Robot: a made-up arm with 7 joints.
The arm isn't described. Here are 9 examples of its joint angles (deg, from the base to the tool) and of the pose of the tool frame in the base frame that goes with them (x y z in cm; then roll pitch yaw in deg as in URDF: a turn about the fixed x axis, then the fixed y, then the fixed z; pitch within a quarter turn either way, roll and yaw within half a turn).
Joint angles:
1: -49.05 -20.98 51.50 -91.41 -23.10 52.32 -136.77
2: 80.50 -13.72 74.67 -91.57 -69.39 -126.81 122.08
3: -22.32 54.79 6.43 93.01 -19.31 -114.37 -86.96
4: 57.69 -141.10 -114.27 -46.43 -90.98 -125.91 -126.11
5: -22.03 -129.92 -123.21 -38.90 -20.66 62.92 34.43
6: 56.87 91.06 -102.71 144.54 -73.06 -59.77 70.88
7: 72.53 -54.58 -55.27 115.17 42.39 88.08 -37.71
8: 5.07 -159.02 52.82 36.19 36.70 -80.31 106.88
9: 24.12 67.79 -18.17 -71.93 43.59 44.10 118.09
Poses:
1: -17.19 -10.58 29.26 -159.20 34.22 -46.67
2: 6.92 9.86 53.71 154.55 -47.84 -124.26
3: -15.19 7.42 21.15 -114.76 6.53 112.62
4: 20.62 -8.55 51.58 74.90 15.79 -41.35
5: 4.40 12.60 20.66 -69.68 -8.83 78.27
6: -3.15 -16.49 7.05 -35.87 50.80 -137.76
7: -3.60 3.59 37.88 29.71 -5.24 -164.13
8: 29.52 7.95 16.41 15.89 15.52 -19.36
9: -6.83 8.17 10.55 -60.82 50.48 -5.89
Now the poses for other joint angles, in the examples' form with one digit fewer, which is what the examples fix.
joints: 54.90 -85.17 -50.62 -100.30 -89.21 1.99 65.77
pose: 23.6 9.8 54.3 47.4 0.7 -37.3
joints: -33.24 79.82 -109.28 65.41 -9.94 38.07 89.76
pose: -21.7 -9.5 27.3 -82.3 13.5 -143.6
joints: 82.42 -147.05 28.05 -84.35 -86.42 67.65 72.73
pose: -8.7 12.4 40.9 -143.4 -28.0 -158.3
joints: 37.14 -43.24 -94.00 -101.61 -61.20 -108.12 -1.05
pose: 6.8 12.1 62.1 100.4 -52.5 81.6
